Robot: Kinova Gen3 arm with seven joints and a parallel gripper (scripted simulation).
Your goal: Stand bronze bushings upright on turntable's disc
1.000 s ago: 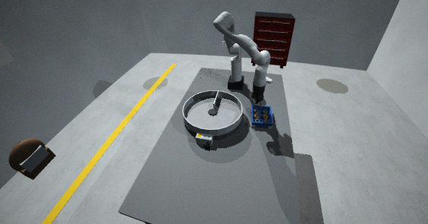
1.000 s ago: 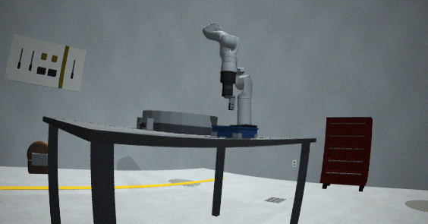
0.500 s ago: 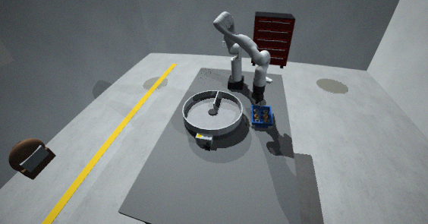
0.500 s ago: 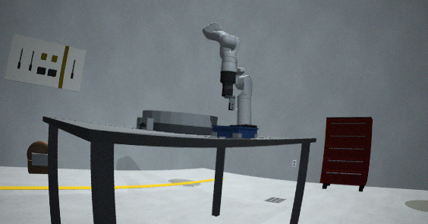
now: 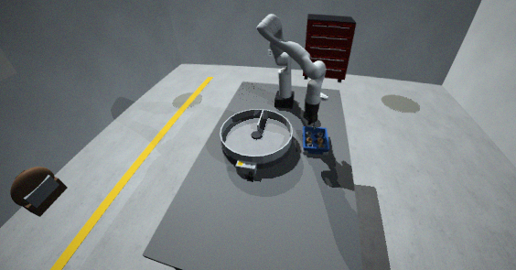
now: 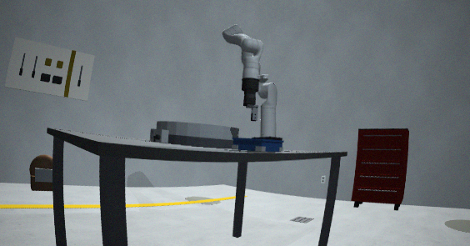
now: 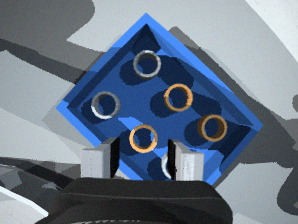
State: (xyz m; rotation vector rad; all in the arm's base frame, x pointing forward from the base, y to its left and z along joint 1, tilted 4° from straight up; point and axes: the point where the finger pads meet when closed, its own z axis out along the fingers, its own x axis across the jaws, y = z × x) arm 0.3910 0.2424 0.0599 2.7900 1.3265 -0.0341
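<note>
My hand is 120 mm above the blue crate, 30 mm to the right of it and 10 mm past it. From my hand the other things lie so: turntable 310 mm to the right, 100 mm below, 80 mm ahead.
</note>
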